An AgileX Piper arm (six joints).
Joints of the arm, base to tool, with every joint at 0 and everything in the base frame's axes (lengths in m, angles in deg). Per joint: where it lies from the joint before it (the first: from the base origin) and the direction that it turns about. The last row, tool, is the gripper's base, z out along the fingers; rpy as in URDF.
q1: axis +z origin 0 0 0.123
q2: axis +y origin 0 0 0
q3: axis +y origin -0.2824 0 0.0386
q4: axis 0.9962 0 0.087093 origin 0.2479 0 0.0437
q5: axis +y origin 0 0 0
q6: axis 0.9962 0 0.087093 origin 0.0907 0 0.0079
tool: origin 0 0 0 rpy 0 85.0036 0
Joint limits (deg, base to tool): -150..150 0..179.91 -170..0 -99.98..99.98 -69.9..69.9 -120..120
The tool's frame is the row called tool.
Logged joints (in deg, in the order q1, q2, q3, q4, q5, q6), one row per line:
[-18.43, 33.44, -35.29, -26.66, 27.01, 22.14]
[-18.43, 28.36, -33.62, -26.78, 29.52, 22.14]
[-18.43, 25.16, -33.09, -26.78, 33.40, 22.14]
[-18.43, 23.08, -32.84, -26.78, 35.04, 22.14]
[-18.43, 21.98, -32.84, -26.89, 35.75, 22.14]
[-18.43, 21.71, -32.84, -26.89, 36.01, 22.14]
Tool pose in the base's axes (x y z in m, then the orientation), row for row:
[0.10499, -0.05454, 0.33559, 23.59, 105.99, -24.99]
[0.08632, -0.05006, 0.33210, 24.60, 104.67, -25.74]
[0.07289, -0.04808, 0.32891, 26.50, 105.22, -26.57]
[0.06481, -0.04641, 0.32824, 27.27, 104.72, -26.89]
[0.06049, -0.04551, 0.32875, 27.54, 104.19, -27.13]
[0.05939, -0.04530, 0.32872, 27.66, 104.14, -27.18]
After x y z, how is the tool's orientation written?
As a rotation vector, in degrees.
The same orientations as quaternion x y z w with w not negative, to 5 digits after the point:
[0.17492, 0.78593, -0.18530, 0.56337]
[0.18289, 0.77816, -0.19136, 0.56957]
[0.19633, 0.77953, -0.19685, 0.56128]
[0.20216, 0.77632, -0.19934, 0.56278]
[0.20439, 0.77326, -0.20135, 0.56547]
[0.20529, 0.77290, -0.20172, 0.56550]

